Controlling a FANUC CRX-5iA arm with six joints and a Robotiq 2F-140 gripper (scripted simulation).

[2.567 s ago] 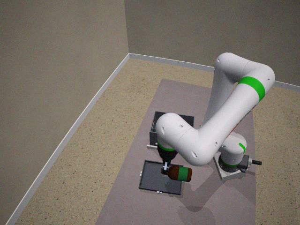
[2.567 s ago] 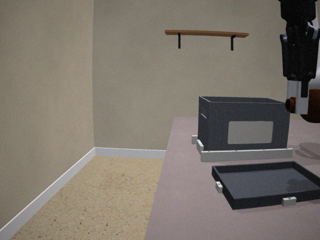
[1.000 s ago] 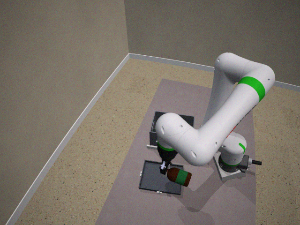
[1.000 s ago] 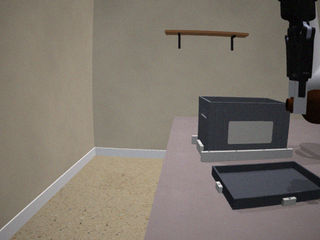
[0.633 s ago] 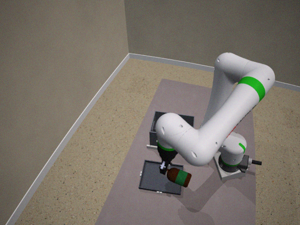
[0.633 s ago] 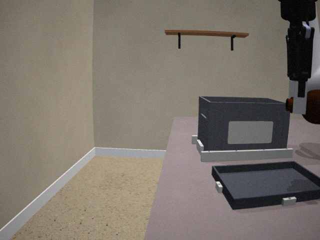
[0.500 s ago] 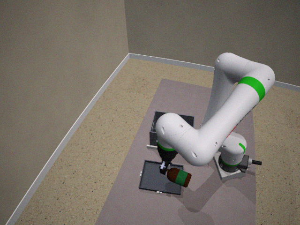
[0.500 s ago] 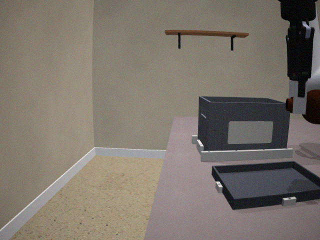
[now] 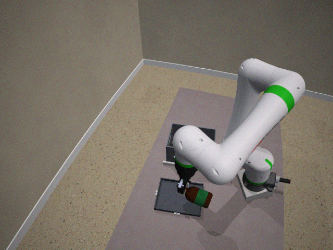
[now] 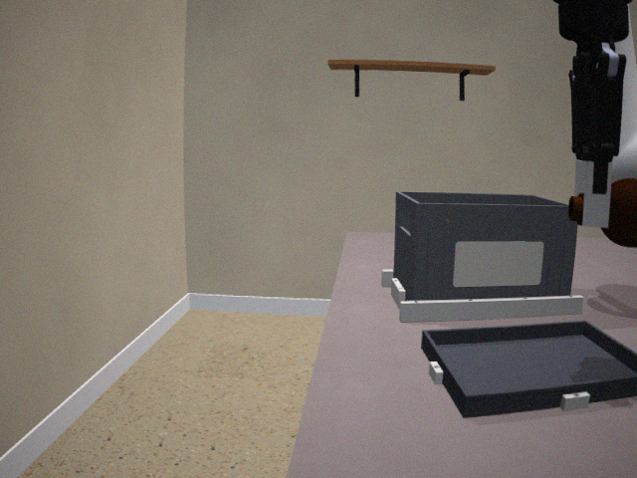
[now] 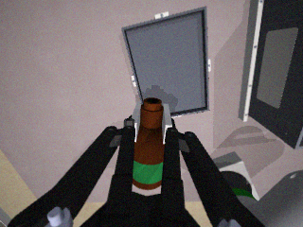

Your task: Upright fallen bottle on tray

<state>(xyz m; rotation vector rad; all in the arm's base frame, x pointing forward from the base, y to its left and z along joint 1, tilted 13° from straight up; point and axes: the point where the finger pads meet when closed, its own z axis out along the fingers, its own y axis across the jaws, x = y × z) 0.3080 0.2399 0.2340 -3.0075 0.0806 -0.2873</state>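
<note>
The bottle lies 5 cm behind my hand and 2 cm below it. The rest, counted from my hand: tray (21 cm below, 4 cm to the right, 3 cm ahead); crate (34 cm to the right, 14 cm below, 7 cm ahead).
</note>
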